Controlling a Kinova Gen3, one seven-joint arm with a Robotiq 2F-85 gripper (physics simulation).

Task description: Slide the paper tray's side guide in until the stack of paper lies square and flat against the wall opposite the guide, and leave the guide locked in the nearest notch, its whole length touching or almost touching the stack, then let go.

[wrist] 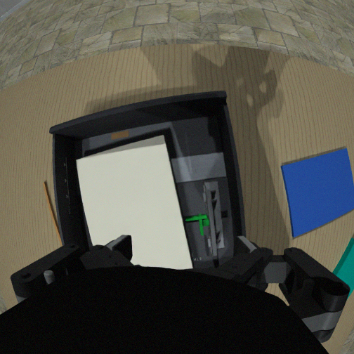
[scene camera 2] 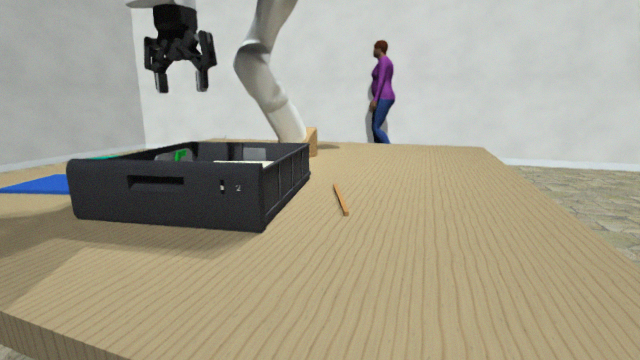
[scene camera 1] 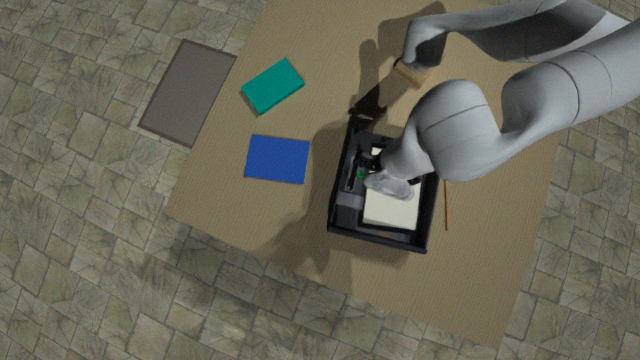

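Pixels of known places: gripper, fingertip midpoint: [scene camera 2: 182,92]; arm's base at its link origin: [scene camera 2: 293,138].
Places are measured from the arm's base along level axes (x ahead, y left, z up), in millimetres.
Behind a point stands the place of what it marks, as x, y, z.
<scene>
The black paper tray [scene camera 1: 377,240] @[629, 120, 32] [scene camera 2: 165,202] @[636, 138, -24] [wrist: 140,108] stands on the table. The cream paper stack [scene camera 1: 392,214] [scene camera 2: 245,163] [wrist: 132,200] lies in it, turned slightly against the walls; in the wrist view its far left corner is at or near the wall opposite the guide. The grey side guide [scene camera 1: 351,178] @[489, -27, -40] [wrist: 215,215], with a green lever [scene camera 1: 360,173] @[470, -13, 10] [scene camera 2: 180,155] @[472, -5, 10] [wrist: 199,220], stands near the other wall, with a gap between it and the stack. My gripper [scene camera 2: 181,90] @[470, 14, 133] [wrist: 181,248] is open and empty, above the tray. The arm partly hides it in scene camera 1.
A blue flat block [scene camera 1: 277,159] @[546, -283, -54] [scene camera 2: 40,185] @[593, -307, -54] [wrist: 320,192] and a teal block [scene camera 1: 272,86] @[320, -430, -44] [wrist: 346,270] lie on the guide's side of the tray. An orange stick [scene camera 1: 447,206] @[417, 318, -54] [scene camera 2: 341,200] @[437, 328, -55] lies beyond the opposite wall. A wooden block [scene camera 1: 412,75] @[46, 3, -34] [scene camera 2: 312,141] @[-7, 65, -10] is by the arm's base.
</scene>
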